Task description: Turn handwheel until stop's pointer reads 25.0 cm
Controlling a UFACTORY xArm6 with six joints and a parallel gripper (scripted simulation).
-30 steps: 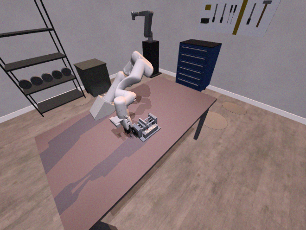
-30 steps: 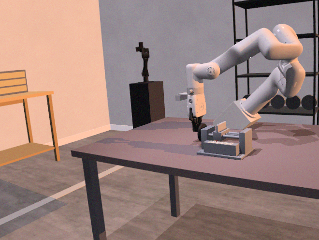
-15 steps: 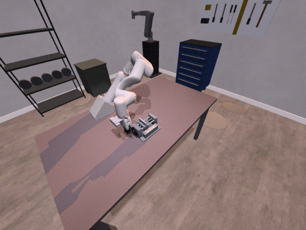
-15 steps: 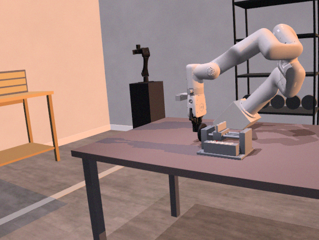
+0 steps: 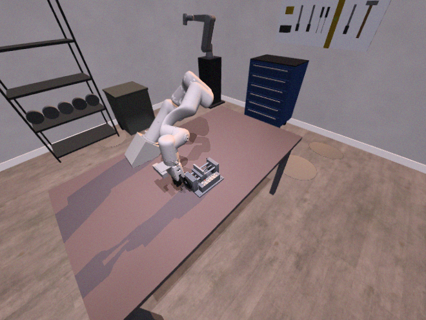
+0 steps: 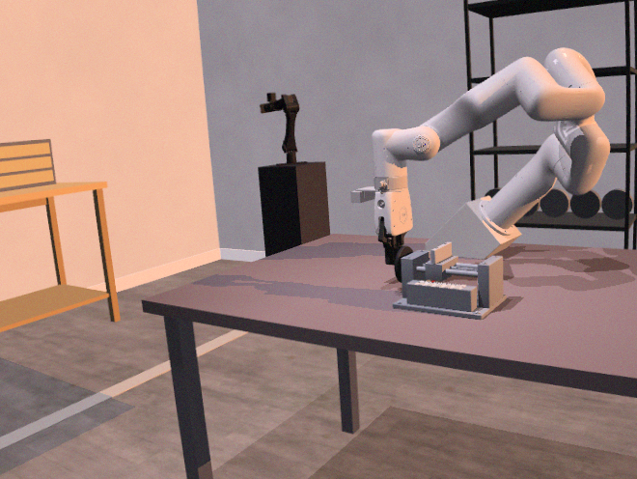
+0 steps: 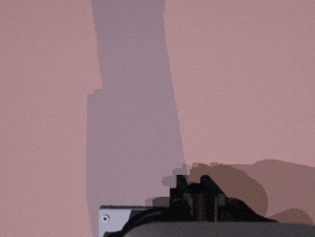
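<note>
The sliding stop block is 13 cm to the left of my hand and 4 cm ahead of it. The rest, counted from my hand: black handwheel: 2 cm to the left, 1 cm ahead.
</note>
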